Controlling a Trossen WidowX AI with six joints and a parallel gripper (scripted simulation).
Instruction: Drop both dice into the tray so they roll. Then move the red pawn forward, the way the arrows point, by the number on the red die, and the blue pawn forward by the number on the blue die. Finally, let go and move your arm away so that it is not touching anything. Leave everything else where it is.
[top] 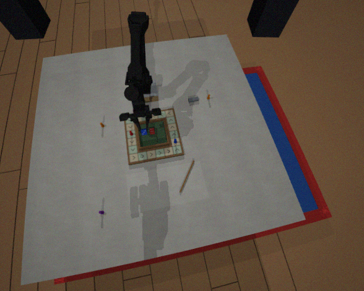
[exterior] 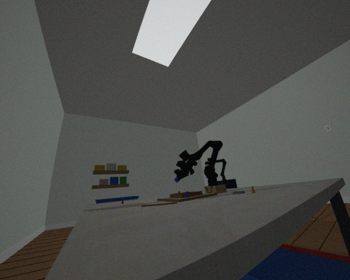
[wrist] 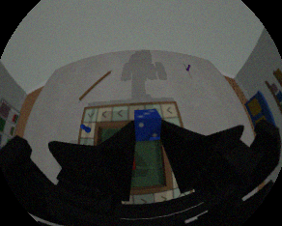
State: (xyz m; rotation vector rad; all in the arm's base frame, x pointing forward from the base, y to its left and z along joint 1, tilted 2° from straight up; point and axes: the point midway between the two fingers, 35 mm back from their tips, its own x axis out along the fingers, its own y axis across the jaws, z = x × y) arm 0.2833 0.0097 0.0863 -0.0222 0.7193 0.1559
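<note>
Now: gripper tip 50 mm past the red pawn, 90 mm to the left of it and 90 mm above it. The rest, counted from my gripper tip: green tray: 40 mm behind, 30 mm to the left, 110 mm below; wooden stick: 190 mm ahead, 200 mm to the left, 120 mm below; blue pawn: 10 mm ahead, 150 mm to the left, 90 mm below.
</note>
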